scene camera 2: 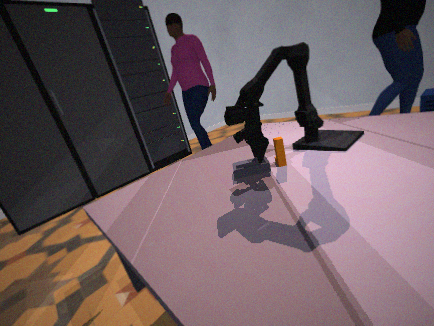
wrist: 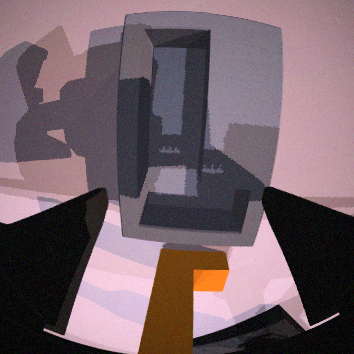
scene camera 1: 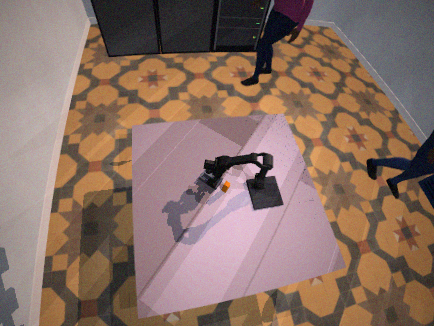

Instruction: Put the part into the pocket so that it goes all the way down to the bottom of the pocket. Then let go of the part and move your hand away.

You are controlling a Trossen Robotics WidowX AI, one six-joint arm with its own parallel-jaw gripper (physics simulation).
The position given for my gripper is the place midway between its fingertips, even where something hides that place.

My gripper (scene camera 2: 258, 160) is open, with nothing in its grasp. Also in view: an orange part (wrist: 169, 315). I also see a grey pocket block (wrist: 199, 97).
My gripper shows as well in the wrist view (wrist: 186, 195).
